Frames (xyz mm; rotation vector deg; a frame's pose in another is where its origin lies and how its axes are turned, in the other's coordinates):
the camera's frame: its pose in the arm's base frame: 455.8 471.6 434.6 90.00 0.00 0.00
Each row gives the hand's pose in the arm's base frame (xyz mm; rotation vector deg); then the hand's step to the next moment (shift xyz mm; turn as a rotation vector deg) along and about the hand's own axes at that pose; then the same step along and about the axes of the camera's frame.
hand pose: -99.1 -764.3 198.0 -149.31 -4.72 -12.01
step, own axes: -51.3 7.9 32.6 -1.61 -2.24 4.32
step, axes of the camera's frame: -45.5 -40.2 -8.7 -1.23 -2.84 -4.08
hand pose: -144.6 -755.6 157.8 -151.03 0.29 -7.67
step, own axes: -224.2 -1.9 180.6 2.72 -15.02 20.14
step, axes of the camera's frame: -205.8 -177.6 -94.7 4.33 -10.08 -22.77
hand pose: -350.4 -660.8 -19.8 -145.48 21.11 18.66
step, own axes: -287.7 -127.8 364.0 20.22 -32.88 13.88
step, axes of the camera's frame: -282.8 -149.3 -359.6 27.43 -1.60 -30.46
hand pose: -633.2 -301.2 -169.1 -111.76 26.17 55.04
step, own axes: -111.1 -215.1 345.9 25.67 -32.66 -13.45
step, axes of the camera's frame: -88.2 99.7 -400.7 42.92 2.41 -7.65
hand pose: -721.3 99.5 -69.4 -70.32 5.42 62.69
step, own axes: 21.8 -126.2 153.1 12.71 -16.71 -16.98
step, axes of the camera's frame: 28.0 136.8 -142.6 26.54 -2.54 4.27
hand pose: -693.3 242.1 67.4 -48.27 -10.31 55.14
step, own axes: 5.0 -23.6 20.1 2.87 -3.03 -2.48
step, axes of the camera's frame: 8.5 29.1 -8.2 4.85 -0.18 0.00
